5 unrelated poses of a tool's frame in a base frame.
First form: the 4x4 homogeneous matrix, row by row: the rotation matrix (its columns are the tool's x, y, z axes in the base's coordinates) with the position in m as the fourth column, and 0 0 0 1 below. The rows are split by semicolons.
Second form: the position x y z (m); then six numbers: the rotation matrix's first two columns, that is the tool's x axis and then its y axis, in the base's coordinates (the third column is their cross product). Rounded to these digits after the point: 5 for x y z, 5 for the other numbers.
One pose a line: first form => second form
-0.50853 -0.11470 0.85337 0.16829; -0.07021 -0.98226 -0.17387 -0.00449; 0.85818 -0.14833 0.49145 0.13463; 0 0 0 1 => 0.16829 -0.00449 0.13463 -0.50853 -0.07021 0.85818 -0.11470 -0.98226 -0.14833
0.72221 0.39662 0.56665 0.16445; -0.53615 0.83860 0.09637 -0.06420; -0.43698 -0.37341 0.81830 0.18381; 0 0 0 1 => 0.16445 -0.06420 0.18381 0.72221 -0.53615 -0.43698 0.39662 0.83860 -0.37341
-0.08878 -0.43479 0.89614 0.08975; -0.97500 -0.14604 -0.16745 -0.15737; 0.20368 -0.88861 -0.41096 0.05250; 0 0 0 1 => 0.08975 -0.15737 0.05250 -0.08878 -0.97500 0.20368 -0.43479 -0.14604 -0.88861
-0.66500 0.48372 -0.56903 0.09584; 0.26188 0.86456 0.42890 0.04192; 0.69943 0.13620 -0.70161 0.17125; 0 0 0 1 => 0.09584 0.04192 0.17125 -0.66500 0.26188 0.69943 0.48372 0.86456 0.13620
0.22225 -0.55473 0.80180 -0.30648; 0.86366 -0.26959 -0.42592 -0.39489; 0.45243 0.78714 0.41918 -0.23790; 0 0 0 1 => -0.30648 -0.39489 -0.23790 0.22225 0.86366 0.45243 -0.55473 -0.26959 0.78714
